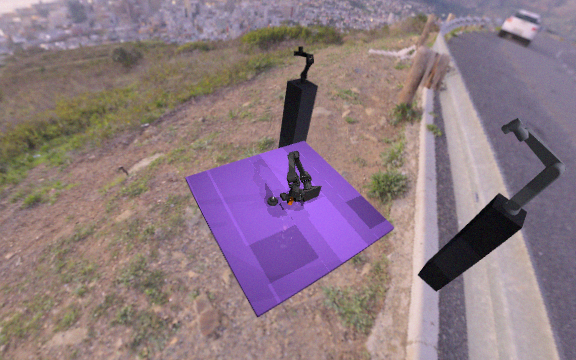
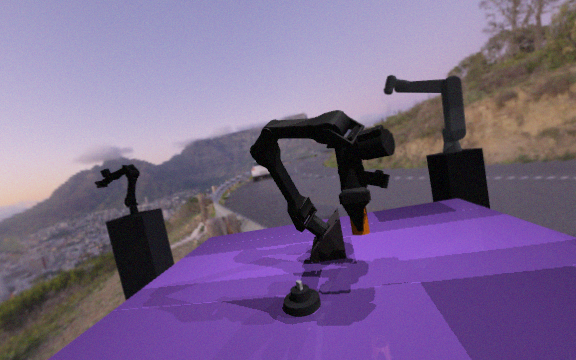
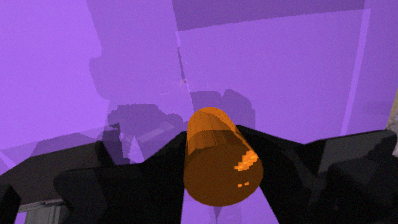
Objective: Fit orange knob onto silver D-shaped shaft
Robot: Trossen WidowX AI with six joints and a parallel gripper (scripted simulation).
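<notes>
My gripper tip is 17 cm to the left of the round pedestal, 12 cm above it and 2 cm short of it. Round my gripper tip: orange knob 3 cm above.
</notes>
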